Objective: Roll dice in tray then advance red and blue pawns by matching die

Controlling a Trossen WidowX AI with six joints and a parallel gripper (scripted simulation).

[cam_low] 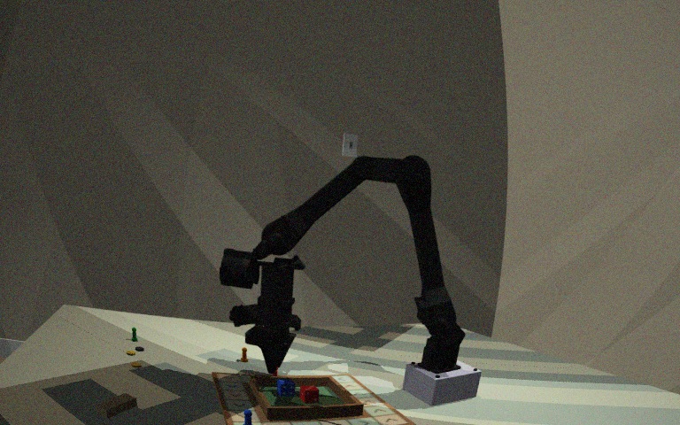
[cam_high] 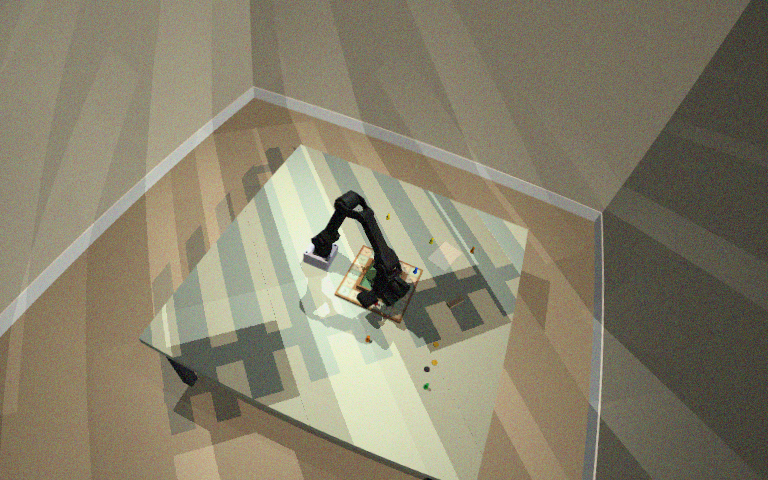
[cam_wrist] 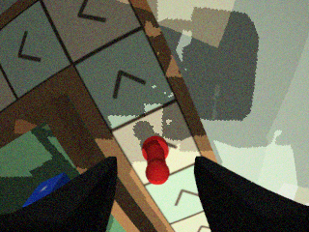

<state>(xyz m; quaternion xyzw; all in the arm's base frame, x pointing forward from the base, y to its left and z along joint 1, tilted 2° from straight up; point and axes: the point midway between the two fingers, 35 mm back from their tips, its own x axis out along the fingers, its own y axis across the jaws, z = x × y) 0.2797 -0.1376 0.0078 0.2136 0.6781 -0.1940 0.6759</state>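
The red pawn lies 1 cm below my gripper tip. From my gripper tip the other things lie so: black disc: 26 cm ahead, 20 cm to the right, 3 cm below; then blue pawn: 21 cm to the left, 12 cm ahead, 1 cm below; then green tray: 11 cm to the left, 3 cm below, 1 cm behind.
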